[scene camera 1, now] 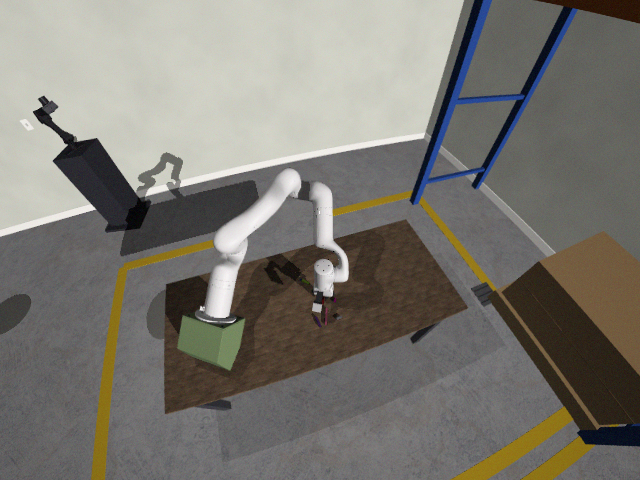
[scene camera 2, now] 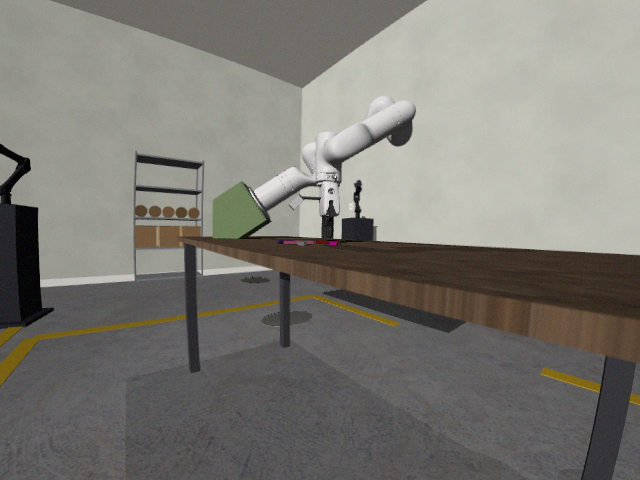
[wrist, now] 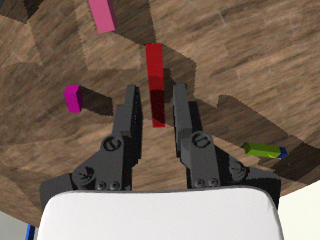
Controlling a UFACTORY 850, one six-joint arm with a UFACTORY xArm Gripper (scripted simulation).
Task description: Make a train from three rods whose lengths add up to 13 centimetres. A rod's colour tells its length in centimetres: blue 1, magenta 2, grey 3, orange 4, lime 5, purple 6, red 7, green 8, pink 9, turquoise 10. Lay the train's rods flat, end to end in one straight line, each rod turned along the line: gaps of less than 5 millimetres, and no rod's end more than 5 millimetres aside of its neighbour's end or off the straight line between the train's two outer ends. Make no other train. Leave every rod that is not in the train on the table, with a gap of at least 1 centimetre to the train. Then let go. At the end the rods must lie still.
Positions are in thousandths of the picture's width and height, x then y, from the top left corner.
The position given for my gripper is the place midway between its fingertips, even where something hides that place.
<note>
In view: my gripper (scene camera 2: 512,497) and a red rod (wrist: 483,244).
My gripper is seen too in the wrist view (wrist: 492,415).
</note>
